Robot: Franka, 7 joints.
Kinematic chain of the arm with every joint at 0, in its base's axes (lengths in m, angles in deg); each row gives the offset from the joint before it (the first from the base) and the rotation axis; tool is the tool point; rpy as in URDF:
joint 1: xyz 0 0 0.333 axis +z
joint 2: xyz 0 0 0 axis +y
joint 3: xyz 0 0 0.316 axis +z
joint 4: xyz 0.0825 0 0 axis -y
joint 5: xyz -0.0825 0 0.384 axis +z
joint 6: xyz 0 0 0 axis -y
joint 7: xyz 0.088 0 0 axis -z
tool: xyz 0 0 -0.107 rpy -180 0 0
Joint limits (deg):
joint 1: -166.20..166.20
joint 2: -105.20..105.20
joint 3: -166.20..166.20
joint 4: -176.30..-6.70
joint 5: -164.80..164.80
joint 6: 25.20..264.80
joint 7: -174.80..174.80
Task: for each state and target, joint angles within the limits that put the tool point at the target. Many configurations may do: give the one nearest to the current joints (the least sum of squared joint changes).
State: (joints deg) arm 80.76 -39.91 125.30 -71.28 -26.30 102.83 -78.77
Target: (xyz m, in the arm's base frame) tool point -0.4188 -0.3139 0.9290
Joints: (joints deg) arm 85.83 -13.95 120.91 -46.71 -28.53 103.27 -78.77
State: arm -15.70 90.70 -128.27 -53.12 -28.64 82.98 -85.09
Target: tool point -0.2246 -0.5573 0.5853
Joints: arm -57.03 85.15 -109.55 -80.52 -22.40 82.44 -85.09
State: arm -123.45 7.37 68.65 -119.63 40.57 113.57 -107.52
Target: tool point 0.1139 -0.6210 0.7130
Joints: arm -134.48 10.82 59.06 -82.65 42.11 127.67 -107.52
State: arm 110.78 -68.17 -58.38 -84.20 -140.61 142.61 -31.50
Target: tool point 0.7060 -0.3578 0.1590
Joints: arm 113.01 -105.20 -89.71 -64.23 -140.39 132.92 -31.50
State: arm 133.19 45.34 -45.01 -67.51 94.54 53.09 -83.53
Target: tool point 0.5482 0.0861 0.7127
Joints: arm 74.57 16.21 -92.11 -86.32 91.24 67.72 -83.53
